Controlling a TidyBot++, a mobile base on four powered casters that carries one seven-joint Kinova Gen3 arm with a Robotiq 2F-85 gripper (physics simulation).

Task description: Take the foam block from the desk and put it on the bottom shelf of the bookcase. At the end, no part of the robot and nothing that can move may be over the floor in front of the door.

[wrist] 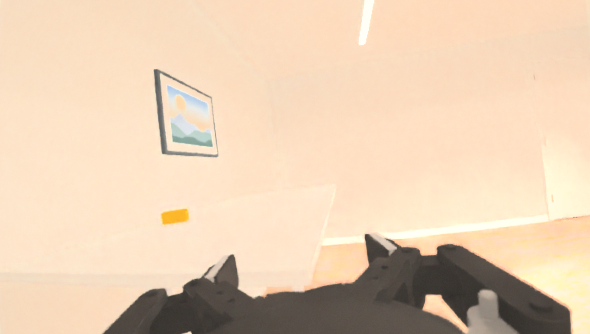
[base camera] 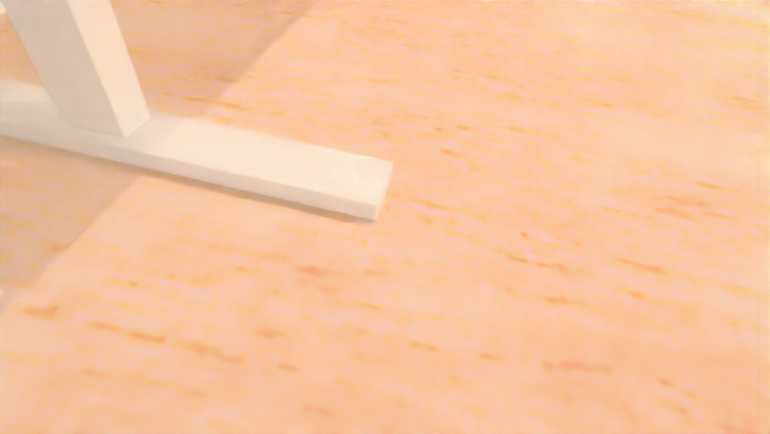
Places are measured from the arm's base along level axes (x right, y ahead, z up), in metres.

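Pixels of known places: gripper, fingertip midpoint: (wrist: 301,258).
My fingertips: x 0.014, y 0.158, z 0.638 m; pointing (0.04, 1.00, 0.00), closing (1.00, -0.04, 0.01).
Note:
Behind a point stands the place of what it marks.
The foam block (wrist: 175,216) {x -0.439, y 0.961, z 0.579 m} is a small orange-yellow block on the pale desk (wrist: 280,225) {x -0.015, y 0.654, z 0.553 m}, left of the middle in the wrist view, near the desk's back edge by the wall. My gripper (wrist: 301,258) {x 0.014, y 0.159, z 0.638 m} is open and empty at the bottom of the wrist view, and the block is beyond it and to the left, apart from the fingers. In the base camera view a white desk leg (base camera: 97,70) {x -0.274, y 0.539, z -0.286 m} stands on a flat white foot (base camera: 258,161) at the upper left. The bookcase does not show in either view.
A framed picture (wrist: 190,117) {x -0.497, y 1.440, z 1.101 m} hangs on the left wall above the desk. A pale door-like panel (wrist: 570,175) {x 3.633, y 2.507, z 0.153 m} shows at the far right of the wrist view. Wooden floor (wrist: 505,255) {x 2.031, y 2.029, z -0.397 m} lies right of the desk. The desk foot juts across the floor (base camera: 485,301) {x 0.129, y 0.344, z -0.397 m} ahead of the base.

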